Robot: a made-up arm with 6 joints.
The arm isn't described. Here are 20 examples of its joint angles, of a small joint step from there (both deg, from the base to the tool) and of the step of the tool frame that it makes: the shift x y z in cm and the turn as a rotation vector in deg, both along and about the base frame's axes.
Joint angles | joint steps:
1: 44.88 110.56 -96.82 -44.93 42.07 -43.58 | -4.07 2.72 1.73 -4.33 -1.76 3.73
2: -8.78 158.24 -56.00 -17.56 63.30 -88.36 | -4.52 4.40 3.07 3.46 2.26 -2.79
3: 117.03 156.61 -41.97 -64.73 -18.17 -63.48 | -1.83 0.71 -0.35 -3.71 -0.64 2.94
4: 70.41 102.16 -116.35 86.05 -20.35 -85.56 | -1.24 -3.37 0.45 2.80 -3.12 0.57
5: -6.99 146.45 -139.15 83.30 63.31 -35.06 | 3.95 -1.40 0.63 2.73 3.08 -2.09
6: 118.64 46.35 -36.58 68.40 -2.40 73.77 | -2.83 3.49 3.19 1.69 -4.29 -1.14
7: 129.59 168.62 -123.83 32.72 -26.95 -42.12 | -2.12 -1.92 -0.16 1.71 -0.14 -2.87
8: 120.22 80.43 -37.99 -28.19 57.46 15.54 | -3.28 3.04 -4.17 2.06 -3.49 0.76
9: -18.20 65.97 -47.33 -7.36 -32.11 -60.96 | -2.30 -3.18 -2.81 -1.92 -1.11 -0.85
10: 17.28 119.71 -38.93 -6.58 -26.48 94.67 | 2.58 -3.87 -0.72 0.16 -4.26 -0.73
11: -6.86 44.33 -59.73 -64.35 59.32 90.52 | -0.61 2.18 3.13 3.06 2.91 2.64
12: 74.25 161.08 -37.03 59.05 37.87 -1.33 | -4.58 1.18 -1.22 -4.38 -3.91 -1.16
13: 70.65 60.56 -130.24 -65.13 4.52 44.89 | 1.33 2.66 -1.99 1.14 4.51 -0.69
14: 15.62 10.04 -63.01 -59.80 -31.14 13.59 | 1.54 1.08 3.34 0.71 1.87 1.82
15: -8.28 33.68 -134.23 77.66 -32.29 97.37 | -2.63 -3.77 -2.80 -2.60 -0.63 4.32
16: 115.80 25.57 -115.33 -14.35 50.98 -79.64 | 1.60 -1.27 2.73 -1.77 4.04 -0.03
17: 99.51 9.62 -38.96 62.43 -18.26 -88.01 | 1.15 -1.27 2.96 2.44 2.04 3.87
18: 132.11 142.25 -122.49 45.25 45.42 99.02 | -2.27 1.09 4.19 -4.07 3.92 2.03
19: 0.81 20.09 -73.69 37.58 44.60 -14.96 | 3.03 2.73 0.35 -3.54 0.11 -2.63
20: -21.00 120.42 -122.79 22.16 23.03 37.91 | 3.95 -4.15 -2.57 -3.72 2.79 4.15
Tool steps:
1: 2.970 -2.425 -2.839 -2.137 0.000 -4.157
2: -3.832 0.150 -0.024 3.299 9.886 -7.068
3: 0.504 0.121 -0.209 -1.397 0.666 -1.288
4: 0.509 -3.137 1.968 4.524 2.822 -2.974
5: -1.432 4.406 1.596 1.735 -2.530 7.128
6: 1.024 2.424 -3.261 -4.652 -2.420 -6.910
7: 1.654 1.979 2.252 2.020 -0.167 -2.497
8: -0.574 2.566 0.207 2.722 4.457 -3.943
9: -1.960 -0.302 3.663 -4.867 -5.873 -2.098
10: 0.987 2.061 3.128 2.815 -8.404 3.075
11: 1.063 -0.068 -3.001 5.783 3.894 -2.753
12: 1.754 -0.116 -0.968 2.625 -0.810 1.479
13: 1.402 1.694 0.042 -1.254 4.658 0.677
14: 2.922 0.234 -0.769 0.404 6.538 2.782
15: -4.986 2.796 -3.876 -1.769 -8.809 -1.619
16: 0.448 1.387 -1.255 -5.316 -1.363 -0.112
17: -0.458 0.880 -1.695 -2.212 3.495 6.485
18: 2.596 0.560 -4.175 -5.541 -7.587 0.065
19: 2.052 -0.568 -0.151 -4.335 1.910 -0.662
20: -1.537 4.360 4.850 -0.976 -3.376 3.329
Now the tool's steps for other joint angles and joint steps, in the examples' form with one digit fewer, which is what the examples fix.
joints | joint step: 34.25 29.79 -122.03 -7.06 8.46 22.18 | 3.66 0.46 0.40 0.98 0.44 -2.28
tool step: 1.51 -1.07 0.24 -0.90 1.00 2.36
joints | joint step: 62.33 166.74 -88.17 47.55 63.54 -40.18 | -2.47 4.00 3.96 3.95 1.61 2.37
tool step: -0.92 -3.37 -2.09 -8.86 5.94 -7.36
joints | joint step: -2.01 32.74 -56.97 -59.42 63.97 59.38 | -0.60 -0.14 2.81 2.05 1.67 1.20
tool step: 0.29 0.12 -1.93 3.30 2.49 -1.16
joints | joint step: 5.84 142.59 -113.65 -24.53 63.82 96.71 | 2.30 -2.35 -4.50 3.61 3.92 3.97
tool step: 0.45 2.83 4.06 3.74 -4.20 -4.09
